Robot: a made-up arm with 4 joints. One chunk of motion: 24 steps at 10 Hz.
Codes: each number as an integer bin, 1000 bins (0 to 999) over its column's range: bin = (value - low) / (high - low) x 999, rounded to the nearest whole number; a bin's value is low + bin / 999 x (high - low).
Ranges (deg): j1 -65..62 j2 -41..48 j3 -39..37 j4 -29..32
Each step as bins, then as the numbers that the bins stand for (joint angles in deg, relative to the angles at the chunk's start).
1 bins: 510 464 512 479
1 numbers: -0.17 0.34 -0.05 0.25
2 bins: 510 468 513 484
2 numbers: -0.17 0.69 0.03 0.55
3 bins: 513 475 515 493
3 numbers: 0.22 1.32 0.18 1.10
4 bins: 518 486 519 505
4 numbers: 0.85 2.30 0.48 1.84
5 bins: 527 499 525 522
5 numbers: 2.00 3.46 0.94 2.87
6 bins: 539 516 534 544
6 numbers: 3.52 4.97 1.62 4.22
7 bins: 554 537 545 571
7 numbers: 5.43 6.84 2.46 5.87
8 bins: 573 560 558 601
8 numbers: 7.84 8.89 3.45 7.70
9 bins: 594 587 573 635
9 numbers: 10.51 11.30 4.59 9.77
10 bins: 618 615 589 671
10 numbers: 13.56 13.79 5.81 11.97
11 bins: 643 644 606 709
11 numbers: 16.74 16.37 7.10 14.29
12 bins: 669 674 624 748
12 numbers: 20.05 19.05 8.47 16.67
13 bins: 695 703 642 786
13 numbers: 23.35 21.63 9.84 18.99
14 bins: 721 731 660 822
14 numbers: 26.66 24.12 11.21 21.19
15 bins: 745 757 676 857
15 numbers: 29.71 26.44 12.43 23.33
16 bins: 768 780 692 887
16 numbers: 32.63 28.49 13.64 25.16
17 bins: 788 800 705 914
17 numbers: 35.18 30.27 14.63 26.81
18 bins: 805 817 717 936
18 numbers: 37.34 31.79 15.55 28.15
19 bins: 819 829 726 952
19 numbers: 39.12 32.85 16.23 29.13
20 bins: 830 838 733 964
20 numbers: 40.52 33.66 16.76 29.86
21 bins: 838 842 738 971
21 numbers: 41.53 34.01 17.14 30.29
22 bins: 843 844 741 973
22 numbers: 42.17 34.19 17.37 30.41
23 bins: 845 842 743 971
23 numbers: 42.42 34.01 17.52 30.29
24 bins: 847 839 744 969
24 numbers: 42.68 33.75 17.60 30.17
